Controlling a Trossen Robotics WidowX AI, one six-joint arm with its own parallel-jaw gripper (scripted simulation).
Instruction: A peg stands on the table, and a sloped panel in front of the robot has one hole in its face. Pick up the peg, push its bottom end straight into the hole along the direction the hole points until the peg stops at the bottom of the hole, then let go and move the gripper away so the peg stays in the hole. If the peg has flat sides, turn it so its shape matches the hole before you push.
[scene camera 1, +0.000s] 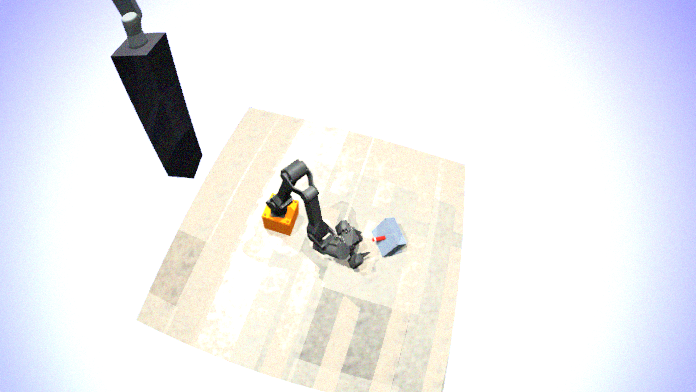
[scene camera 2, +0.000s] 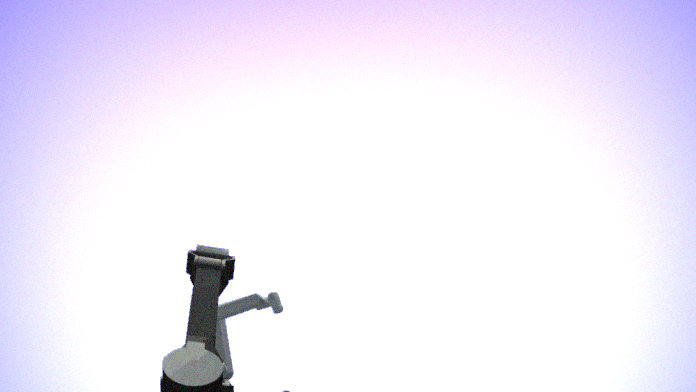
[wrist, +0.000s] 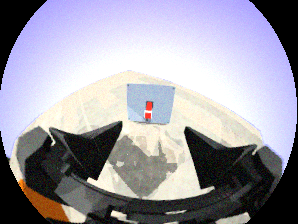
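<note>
My gripper (scene camera 1: 365, 242), visible also at (wrist: 154, 126), is open and holds nothing.
</note>
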